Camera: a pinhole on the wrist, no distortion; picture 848 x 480 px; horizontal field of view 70.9 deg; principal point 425.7 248.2 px. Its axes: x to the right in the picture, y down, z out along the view. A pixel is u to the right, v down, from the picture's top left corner.
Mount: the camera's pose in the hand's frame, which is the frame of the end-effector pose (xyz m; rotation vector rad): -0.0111 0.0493 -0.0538 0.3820 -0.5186 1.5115
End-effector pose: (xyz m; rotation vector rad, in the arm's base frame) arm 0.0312 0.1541 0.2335 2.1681 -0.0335 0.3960
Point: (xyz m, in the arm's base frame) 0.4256 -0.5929 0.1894
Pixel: outside the picture
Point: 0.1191 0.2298 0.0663
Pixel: 28 52
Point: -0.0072 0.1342 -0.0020
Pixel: 259 405
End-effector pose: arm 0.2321 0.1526 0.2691 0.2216 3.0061 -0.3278
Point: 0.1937 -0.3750 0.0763
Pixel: 172 198
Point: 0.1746 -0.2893 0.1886
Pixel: 59 177
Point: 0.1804 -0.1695 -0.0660
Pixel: 415 129
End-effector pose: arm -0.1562 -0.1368 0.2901 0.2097 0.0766 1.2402
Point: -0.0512 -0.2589 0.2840
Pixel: 45 445
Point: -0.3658 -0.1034 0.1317
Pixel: behind the camera
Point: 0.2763 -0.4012 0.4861
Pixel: 193 292
